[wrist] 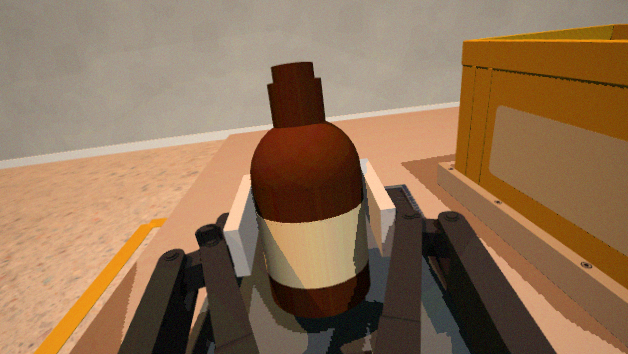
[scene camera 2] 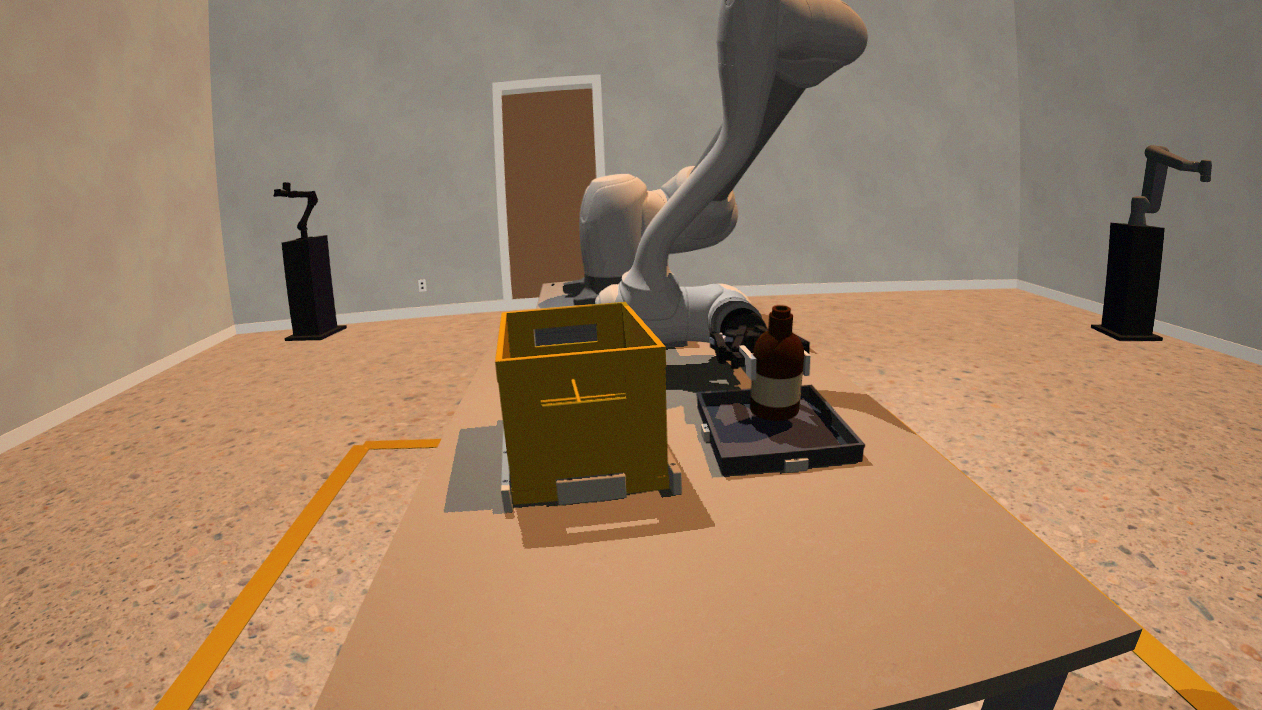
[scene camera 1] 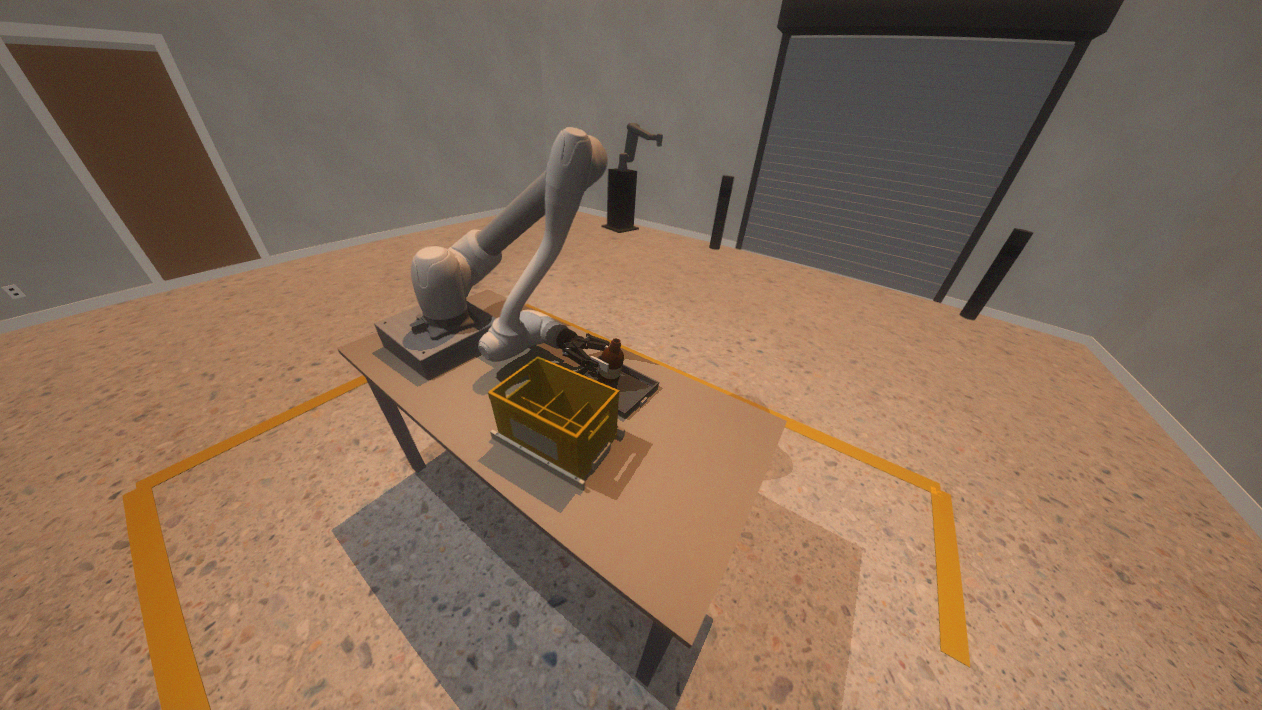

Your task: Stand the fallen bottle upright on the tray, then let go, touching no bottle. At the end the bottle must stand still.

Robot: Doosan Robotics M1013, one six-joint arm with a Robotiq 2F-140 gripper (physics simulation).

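Frame: origin at the arm's base, x up, y right, z ahead, level; centimetres.
Seen in the pictures: gripper, fingertip midpoint: (wrist: pixel 308 185) (scene camera 2: pixel 781 367) (scene camera 1: pixel 615 362); arm's base at its link origin: (scene camera 1: pixel 448 321).
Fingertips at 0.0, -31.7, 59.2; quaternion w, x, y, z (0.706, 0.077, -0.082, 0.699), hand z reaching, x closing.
Offsets run from my fingertips to a thing's top centre, as dx, dy, dz. Level surfaces: height alone.
The brown bottle @(+8.6, +0.3, -1.3) (scene camera 1: pixel 610 355) (scene camera 2: pixel 778 392) (wrist: pixel 307 180) with a cream label stands upright or very nearly so over the dark tray @(-7.2, +0.9, -0.2) (scene camera 1: pixel 642 400) (scene camera 2: pixel 758 461), inside its rim, neck up. Its base is at or very close to the tray floor; the views do not clearly show whether it touches. My gripper (scene camera 1: pixel 607 365) (scene camera 2: pixel 778 360) (wrist: pixel 308 185) is shut on the bottle, reaching in low and sideways from the robot's side. Its two pale pads press on opposite sides of the body, around the shoulder and the label's upper part. The bottle hides part of the tray.
A yellow crate @(+7.8, +27.4, +7.0) (scene camera 1: pixel 534 436) (scene camera 2: pixel 582 432) (wrist: pixel 475 125) with inner dividers stands close beside the tray, held by pale rails on the table @(dx -9.8) (scene camera 1: pixel 697 494) (scene camera 2: pixel 794 565). Its walls rise well above the tray rim. Small pale blocks sit against the tray's outer sides.
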